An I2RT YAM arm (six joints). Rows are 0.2 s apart.
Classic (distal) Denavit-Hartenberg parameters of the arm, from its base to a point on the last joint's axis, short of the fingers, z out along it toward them. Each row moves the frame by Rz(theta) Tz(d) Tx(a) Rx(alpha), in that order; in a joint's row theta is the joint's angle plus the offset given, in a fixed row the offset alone. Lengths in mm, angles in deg.
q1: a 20, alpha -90, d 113.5, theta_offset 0
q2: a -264, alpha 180, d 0, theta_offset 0
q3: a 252.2, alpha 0, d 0, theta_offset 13.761
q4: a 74, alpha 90, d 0, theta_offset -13.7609
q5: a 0, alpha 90, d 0, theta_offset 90
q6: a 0, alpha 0, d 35.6, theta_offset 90
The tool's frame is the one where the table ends.
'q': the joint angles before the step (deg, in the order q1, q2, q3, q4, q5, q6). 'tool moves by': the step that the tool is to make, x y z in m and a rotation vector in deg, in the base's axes. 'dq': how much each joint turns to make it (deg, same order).
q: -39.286, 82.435, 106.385, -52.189, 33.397, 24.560
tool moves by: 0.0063, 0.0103, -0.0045, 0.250, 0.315, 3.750
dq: 2.366, -1.159, -2.180, 1.039, -1.221, -0.776
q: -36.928, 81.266, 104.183, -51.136, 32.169, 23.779
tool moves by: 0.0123, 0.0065, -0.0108, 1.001, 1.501, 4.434
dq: 2.387, -0.044, -2.451, 1.238, -1.763, -1.220
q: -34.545, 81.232, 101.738, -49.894, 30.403, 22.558
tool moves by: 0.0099, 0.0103, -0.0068, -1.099, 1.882, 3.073
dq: 2.963, -0.542, -2.351, 1.877, 0.858, -2.040
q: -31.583, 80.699, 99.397, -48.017, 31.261, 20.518
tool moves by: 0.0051, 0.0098, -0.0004, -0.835, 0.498, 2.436
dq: 2.291, -0.508, -0.764, 0.812, 0.345, -1.079
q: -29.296, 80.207, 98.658, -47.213, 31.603, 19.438
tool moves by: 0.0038, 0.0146, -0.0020, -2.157, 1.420, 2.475
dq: 3.236, -1.415, -2.122, 1.666, 1.888, -2.257
